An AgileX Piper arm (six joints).
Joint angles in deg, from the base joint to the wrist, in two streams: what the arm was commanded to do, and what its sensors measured. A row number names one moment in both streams.
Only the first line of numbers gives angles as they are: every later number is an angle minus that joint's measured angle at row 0.
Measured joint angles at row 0:
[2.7, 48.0, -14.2, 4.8, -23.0, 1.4]
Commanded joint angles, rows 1 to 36:
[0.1, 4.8, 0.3, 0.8, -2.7, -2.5]
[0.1, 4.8, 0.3, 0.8, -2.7, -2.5]
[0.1, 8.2, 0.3, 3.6, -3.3, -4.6]
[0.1, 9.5, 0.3, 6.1, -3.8, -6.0]
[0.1, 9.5, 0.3, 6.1, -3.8, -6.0]
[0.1, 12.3, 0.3, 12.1, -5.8, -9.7]
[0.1, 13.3, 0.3, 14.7, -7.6, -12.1]
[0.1, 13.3, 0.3, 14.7, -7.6, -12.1]
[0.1, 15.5, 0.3, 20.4, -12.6, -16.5]
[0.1, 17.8, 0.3, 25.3, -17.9, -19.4]
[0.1, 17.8, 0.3, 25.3, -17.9, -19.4]
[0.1, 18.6, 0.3, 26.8, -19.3, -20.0]
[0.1, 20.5, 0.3, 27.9, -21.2, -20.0]
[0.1, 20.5, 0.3, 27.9, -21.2, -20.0]
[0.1, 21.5, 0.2, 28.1, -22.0, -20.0]
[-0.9, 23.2, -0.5, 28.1, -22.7, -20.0]
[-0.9, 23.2, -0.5, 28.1, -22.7, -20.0]
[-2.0, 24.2, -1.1, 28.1, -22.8, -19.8]
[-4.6, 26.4, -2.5, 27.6, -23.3, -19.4]
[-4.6, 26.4, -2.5, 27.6, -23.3, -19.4]
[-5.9, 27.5, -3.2, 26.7, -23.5, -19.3]
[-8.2, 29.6, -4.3, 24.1, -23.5, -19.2]
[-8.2, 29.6, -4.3, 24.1, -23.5, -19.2]
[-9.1, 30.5, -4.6, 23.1, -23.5, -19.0]
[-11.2, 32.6, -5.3, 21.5, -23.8, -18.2]
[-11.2, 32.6, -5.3, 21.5, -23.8, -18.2]
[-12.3, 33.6, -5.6, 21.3, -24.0, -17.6]
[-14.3, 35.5, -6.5, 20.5, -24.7, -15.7]
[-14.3, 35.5, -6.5, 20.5, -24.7, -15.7]
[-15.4, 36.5, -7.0, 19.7, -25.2, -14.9]
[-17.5, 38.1, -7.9, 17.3, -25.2, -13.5]
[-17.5, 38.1, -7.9, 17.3, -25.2, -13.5]
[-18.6, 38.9, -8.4, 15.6, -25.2, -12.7]
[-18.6, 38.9, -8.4, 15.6, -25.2, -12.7]
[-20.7, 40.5, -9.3, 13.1, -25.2, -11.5]
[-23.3, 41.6, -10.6, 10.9, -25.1, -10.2]
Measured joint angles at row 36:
[-20.3, 40.4, -8.9, 14.7, -24.2, -12.3]
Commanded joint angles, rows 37 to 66:
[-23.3, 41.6, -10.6, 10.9, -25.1, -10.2]
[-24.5, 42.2, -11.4, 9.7, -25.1, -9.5]
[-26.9, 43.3, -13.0, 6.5, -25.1, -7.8]
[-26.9, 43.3, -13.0, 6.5, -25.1, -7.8]
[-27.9, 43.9, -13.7, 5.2, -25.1, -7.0]
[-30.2, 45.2, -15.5, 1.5, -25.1, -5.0]
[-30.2, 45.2, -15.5, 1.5, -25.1, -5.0]
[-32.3, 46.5, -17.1, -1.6, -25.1, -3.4]
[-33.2, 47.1, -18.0, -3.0, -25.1, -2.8]
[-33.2, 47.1, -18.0, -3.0, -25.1, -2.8]
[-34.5, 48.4, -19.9, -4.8, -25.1, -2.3]
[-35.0, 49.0, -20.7, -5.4, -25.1, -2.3]
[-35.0, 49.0, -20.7, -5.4, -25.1, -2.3]
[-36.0, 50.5, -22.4, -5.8, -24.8, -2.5]
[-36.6, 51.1, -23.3, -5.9, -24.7, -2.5]
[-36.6, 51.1, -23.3, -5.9, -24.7, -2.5]
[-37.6, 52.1, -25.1, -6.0, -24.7, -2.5]
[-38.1, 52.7, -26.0, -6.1, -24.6, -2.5]
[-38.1, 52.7, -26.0, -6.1, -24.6, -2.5]
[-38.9, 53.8, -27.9, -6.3, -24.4, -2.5]
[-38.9, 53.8, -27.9, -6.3, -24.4, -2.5]
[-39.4, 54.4, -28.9, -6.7, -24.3, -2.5]
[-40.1, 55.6, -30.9, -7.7, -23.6, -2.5]
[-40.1, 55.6, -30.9, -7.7, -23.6, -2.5]
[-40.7, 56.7, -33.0, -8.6, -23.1, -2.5]
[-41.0, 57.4, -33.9, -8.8, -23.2, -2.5]
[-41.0, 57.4, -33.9, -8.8, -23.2, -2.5]
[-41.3, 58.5, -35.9, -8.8, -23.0, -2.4]
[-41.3, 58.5, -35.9, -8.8, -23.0, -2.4]
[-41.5, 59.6, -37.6, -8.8, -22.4, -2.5]
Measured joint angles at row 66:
[-40.9, 58.6, -35.3, -8.0, -23.2, -2.7]
